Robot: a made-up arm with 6 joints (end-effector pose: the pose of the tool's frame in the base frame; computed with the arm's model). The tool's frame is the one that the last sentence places.
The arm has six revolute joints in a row. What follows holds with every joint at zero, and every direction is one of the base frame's. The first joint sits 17.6 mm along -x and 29 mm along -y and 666.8 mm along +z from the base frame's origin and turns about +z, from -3.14 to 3.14 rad. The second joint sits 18.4 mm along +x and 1.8 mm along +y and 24.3 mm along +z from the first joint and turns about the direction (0, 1, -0.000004), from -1.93 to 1.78 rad. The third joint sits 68.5 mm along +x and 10.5 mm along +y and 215.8 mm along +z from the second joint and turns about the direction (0, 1, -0.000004), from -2.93 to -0.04 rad. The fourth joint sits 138.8 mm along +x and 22.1 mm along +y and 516 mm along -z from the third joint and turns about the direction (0, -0.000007, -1), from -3.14 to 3.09 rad. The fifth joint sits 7.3 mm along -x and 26 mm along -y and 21.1 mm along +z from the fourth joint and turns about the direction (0, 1, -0.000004), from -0.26 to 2.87 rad. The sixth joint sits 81.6 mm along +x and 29.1 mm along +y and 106 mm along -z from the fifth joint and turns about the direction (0, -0.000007, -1), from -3.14 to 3.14 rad. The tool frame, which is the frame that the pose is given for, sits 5.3 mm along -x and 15.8 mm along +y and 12.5 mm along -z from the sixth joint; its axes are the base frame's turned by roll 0.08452, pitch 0.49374 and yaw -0.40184 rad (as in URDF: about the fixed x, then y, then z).
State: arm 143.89 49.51 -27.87 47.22 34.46 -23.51
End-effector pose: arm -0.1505 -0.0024 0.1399 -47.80 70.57 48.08
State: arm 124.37 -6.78 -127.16 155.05 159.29 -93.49
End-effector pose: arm -0.1938 0.0796 1.3677 -42.95 -17.81 -19.19
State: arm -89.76 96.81 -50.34 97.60 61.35 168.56
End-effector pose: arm 0.0853 0.1100 0.0641 60.59 -9.11 -35.76
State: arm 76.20 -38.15 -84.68 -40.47 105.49 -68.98
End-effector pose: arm 0.1206 0.3121 1.2140 -41.64 29.37 81.40
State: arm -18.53 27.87 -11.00 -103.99 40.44 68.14
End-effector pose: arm 0.0976 -0.0476 0.1942 -41.15 37.19 -25.64
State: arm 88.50 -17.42 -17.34 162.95 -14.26 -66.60
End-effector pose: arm -0.0122 0.3771 0.4633 29.25 33.19 -19.51
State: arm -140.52 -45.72 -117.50 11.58 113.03 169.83
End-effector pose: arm -0.0425 -0.1189 1.3958 -42.62 71.98 -3.80
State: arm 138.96 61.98 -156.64 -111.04 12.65 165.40
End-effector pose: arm -0.7244 0.4672 0.9119 97.68 -14.08 64.06
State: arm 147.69 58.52 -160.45 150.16 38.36 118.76
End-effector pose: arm -0.7498 0.3912 1.0187 -122.69 -25.65 -112.70
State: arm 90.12 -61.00 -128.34 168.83 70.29 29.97
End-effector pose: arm -0.0494 -0.4940 1.4248 85.12 -39.02 -162.55
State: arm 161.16 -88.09 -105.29 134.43 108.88 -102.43
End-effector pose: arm 0.4512 -0.3359 1.2188 -60.22 12.96 -4.08
